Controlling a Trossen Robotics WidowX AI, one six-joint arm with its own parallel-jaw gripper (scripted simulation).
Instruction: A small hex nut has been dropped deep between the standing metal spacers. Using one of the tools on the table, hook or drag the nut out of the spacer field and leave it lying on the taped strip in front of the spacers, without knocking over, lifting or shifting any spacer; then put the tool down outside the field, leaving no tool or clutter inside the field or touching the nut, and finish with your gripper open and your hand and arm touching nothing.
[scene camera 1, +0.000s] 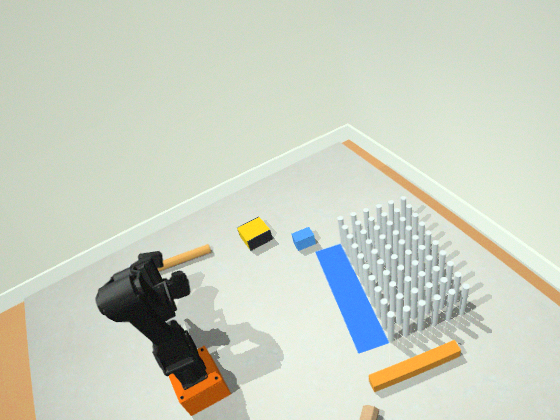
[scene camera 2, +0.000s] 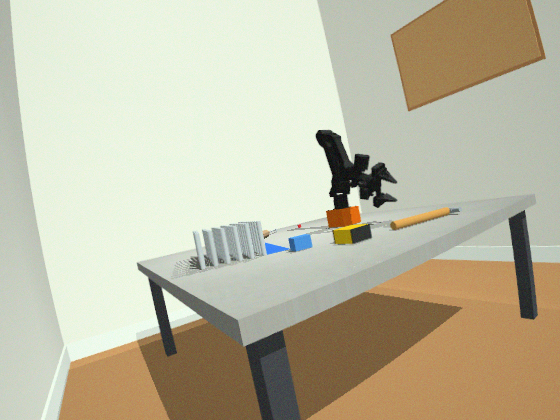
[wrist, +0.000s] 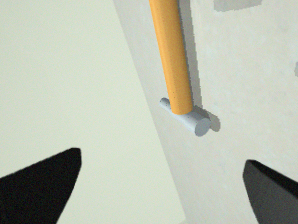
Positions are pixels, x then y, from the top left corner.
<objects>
gripper: scene camera 1 150, 279; scene camera 2; wrist
orange bar: scene camera 1 399, 372; not seen in the wrist view (out of frame)
same spot on gripper: (wrist: 48, 184) = (scene camera 2: 388, 181)
</objects>
